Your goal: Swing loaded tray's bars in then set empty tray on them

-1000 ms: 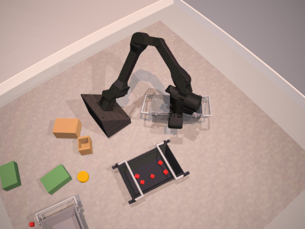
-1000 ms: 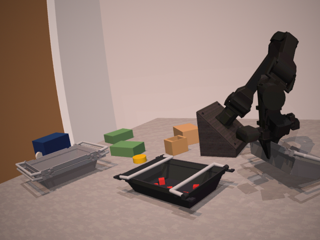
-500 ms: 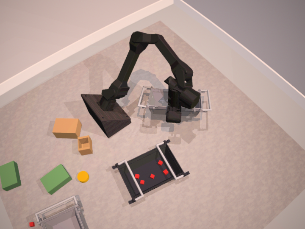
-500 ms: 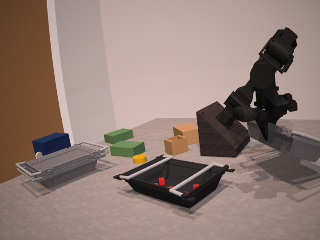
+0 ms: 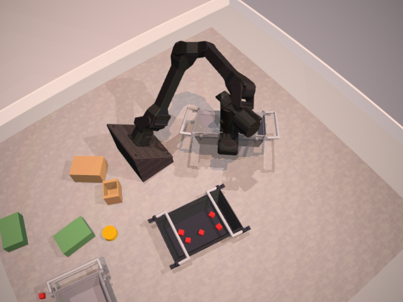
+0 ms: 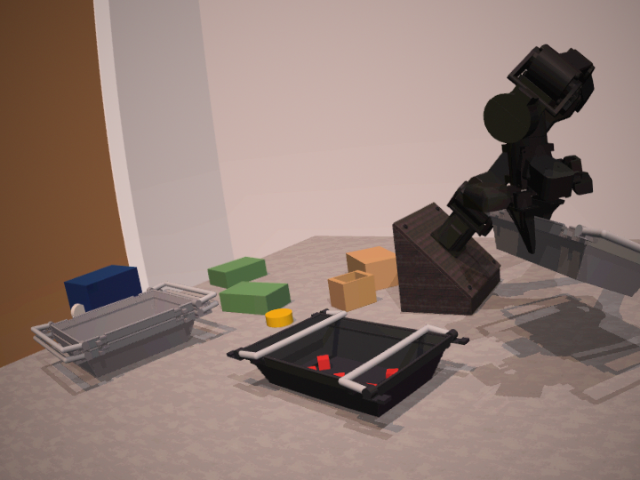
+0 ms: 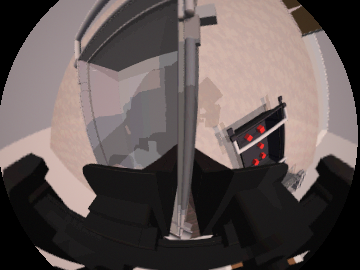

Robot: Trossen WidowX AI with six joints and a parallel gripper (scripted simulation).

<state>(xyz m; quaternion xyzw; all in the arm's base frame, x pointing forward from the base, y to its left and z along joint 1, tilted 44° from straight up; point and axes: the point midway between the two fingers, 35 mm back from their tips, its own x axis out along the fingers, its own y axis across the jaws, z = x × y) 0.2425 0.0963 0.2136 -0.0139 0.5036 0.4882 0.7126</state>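
My gripper tip is 5 cm past the grey translucent tray and 5 cm to the right of it. Also, from my gripper tip: yellow disc 6 cm behind, 49 cm to the right, 14 cm below; red cube 2 cm behind, 79 cm to the right, 14 cm below.
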